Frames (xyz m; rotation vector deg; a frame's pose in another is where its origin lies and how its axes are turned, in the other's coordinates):
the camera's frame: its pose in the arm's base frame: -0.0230 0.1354 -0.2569 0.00 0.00 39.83
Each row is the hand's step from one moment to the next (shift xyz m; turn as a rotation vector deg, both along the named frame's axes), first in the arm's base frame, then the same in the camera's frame.
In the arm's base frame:
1: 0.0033 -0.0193 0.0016 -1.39 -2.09 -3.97
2: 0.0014 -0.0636 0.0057 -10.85 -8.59 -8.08
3: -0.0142 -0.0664 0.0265 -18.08 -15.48 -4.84
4: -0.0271 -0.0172 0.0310 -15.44 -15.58 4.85
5: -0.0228 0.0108 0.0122 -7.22 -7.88 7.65
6: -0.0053 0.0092 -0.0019 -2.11 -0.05 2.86
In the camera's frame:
1: -0.0098 -0.0169 0.0016 -2.41 -0.71 -3.97
2: -0.0397 -0.0497 0.0057 -13.83 0.35 -8.08
3: -0.0534 -0.0419 0.0265 -23.80 -0.31 -4.84
4: -0.0318 0.0041 0.0310 -21.84 -2.08 4.85
5: -0.0106 0.0229 0.0122 -10.59 -1.43 7.65
6: 0.0018 0.0105 -0.0019 -1.65 1.31 2.86

